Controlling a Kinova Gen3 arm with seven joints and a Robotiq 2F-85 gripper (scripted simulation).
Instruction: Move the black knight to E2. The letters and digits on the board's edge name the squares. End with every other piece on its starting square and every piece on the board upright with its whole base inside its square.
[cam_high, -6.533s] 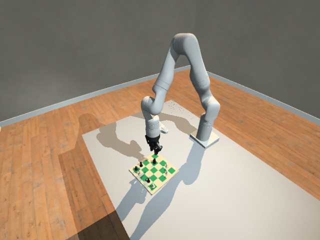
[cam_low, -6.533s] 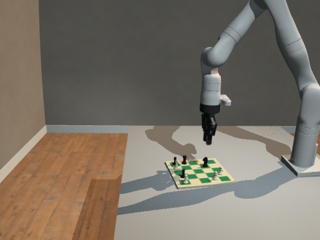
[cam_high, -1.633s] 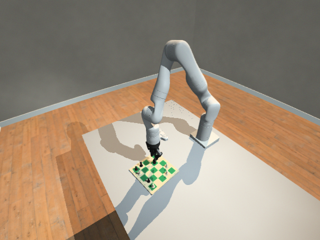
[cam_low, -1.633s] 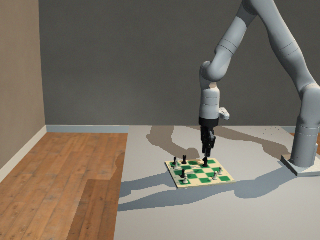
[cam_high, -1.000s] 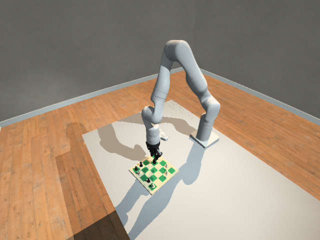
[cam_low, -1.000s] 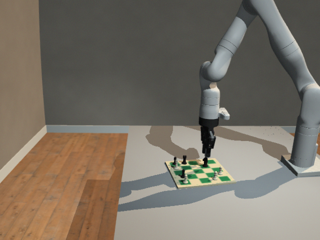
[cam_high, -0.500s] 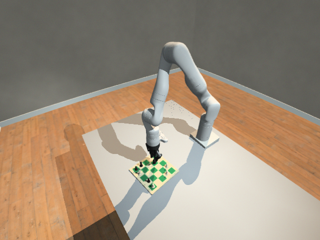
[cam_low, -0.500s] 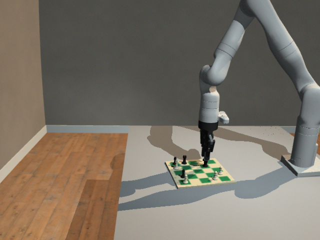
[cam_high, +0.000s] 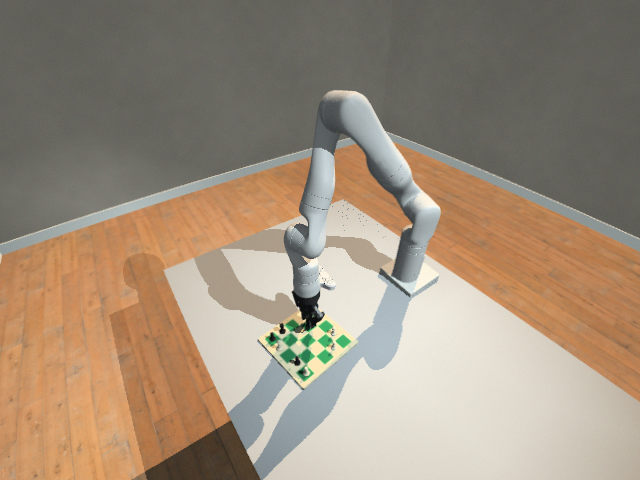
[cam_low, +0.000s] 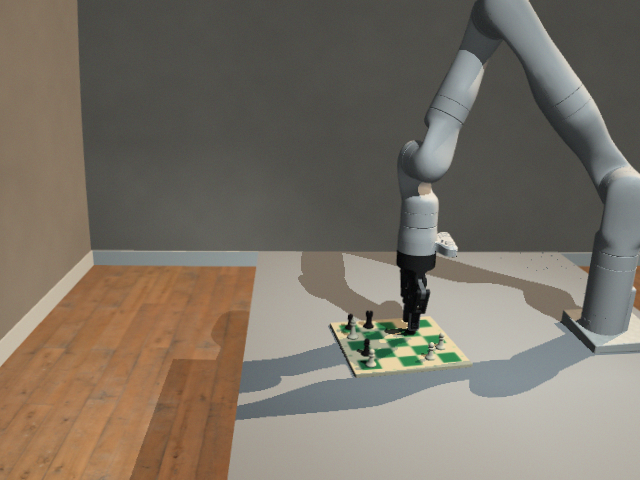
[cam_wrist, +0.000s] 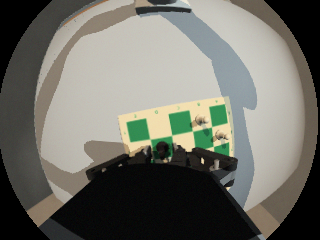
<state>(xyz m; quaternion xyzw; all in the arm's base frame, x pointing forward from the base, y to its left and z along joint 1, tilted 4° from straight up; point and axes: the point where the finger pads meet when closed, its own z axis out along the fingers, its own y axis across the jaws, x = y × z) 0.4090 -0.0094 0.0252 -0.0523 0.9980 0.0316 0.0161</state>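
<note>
My gripper is now 2 cm above the black knight. From my hand the other things lie so: chessboard (5 cm to the left, 4 cm below, 3 cm ahead).
</note>
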